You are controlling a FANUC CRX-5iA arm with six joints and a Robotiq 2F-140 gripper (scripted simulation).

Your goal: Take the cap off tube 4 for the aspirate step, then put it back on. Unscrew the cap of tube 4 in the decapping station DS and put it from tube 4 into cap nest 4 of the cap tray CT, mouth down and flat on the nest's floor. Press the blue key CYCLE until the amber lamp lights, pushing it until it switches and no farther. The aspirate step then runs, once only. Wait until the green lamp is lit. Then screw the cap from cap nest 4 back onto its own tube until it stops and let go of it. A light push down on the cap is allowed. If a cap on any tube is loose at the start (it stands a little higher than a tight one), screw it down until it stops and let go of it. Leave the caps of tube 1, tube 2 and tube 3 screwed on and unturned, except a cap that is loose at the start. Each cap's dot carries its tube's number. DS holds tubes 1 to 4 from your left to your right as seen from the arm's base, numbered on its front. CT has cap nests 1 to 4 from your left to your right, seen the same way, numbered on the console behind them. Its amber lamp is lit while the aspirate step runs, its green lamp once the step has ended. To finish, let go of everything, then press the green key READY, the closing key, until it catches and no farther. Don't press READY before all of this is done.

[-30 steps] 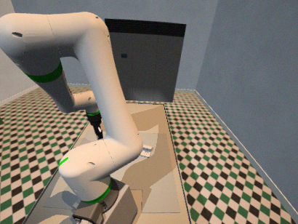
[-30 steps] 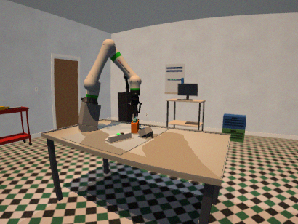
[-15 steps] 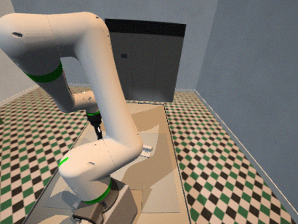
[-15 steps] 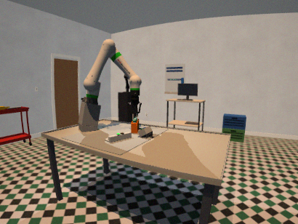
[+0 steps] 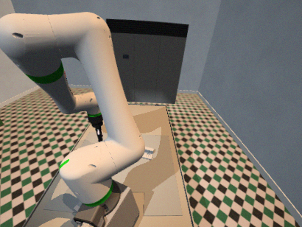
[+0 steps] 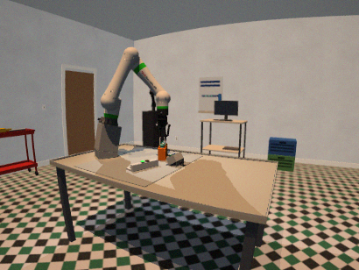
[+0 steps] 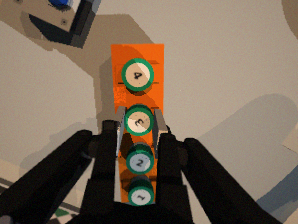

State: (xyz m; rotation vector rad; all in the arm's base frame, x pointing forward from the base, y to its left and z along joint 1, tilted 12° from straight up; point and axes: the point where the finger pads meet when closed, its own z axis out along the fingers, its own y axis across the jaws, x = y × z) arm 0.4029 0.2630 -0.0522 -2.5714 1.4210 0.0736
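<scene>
The green key READY is 17 cm ahead of my hand, 10 cm to the right of it and 7 cm below it. Also, from my hand: blue key CYCLE 16 cm ahead, 7 cm below, 5 cm to the right; key box 19 cm ahead, 9 cm below, 7 cm to the right.
</scene>
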